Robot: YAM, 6 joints.
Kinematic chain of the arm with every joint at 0, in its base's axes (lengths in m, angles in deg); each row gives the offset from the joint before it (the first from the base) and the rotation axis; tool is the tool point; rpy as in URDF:
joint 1: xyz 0 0 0.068 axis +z
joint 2: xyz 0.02 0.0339 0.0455 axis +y
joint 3: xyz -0.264 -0.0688 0 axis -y
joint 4: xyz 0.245 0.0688 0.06 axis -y
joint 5: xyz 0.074 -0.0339 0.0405 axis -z
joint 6: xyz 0.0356 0 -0.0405 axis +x
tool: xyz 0 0 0 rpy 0 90 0
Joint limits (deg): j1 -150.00..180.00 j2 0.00..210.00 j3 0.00..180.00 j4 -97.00..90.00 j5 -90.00..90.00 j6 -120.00..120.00
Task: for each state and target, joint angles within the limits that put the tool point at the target. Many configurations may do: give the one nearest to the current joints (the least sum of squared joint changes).
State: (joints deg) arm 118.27 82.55 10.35 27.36 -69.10 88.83
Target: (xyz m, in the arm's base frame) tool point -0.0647 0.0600 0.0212
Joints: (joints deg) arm 116.67 108.11 0.00 17.94 -60.17 88.83
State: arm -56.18 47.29 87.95 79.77 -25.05 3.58
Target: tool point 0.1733 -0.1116 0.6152
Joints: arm -36.96 81.81 100.29 66.19 -24.99 3.58
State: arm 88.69 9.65 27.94 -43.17 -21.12 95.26
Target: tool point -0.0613 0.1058 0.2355
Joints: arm 112.73 28.73 27.77 -34.05 -26.09 95.26
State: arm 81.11 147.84 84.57 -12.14 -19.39 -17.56
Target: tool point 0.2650 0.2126 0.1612
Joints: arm 37.03 102.48 63.48 -32.46 -16.50 -17.56
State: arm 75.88 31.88 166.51 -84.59 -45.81 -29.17
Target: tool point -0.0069 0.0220 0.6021
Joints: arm 64.82 68.74 147.91 -84.22 -26.00 -29.17
